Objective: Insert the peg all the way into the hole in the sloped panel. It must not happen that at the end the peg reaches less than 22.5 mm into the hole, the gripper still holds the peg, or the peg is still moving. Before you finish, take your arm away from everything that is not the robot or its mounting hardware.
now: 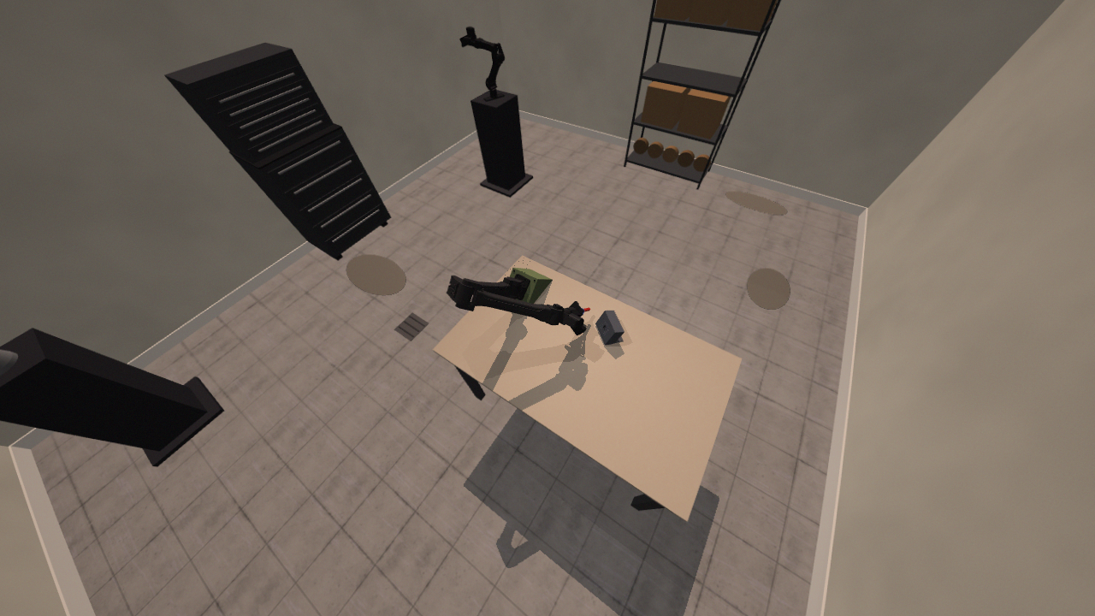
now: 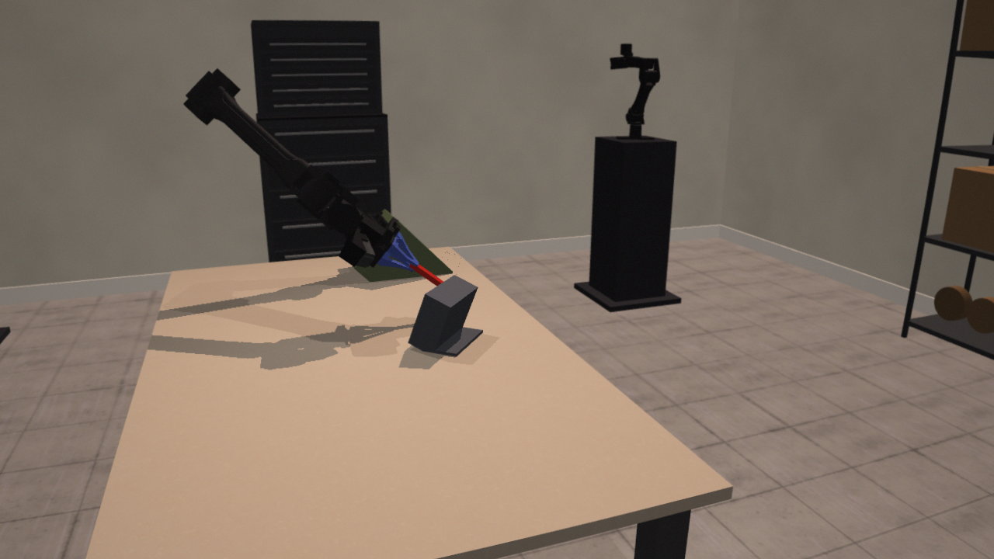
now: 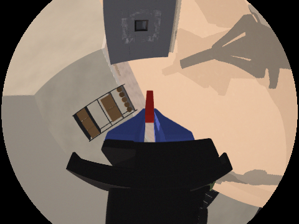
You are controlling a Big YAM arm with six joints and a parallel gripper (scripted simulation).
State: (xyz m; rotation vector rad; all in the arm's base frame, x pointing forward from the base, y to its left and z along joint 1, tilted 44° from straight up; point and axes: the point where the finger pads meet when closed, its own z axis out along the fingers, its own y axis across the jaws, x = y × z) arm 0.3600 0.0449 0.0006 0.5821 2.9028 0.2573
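My gripper is now 30 mm to the right of the red peg and 20 mm above it. Round my hand: flat base plate 160 mm ahead, 40 mm to the left, 110 mm below.
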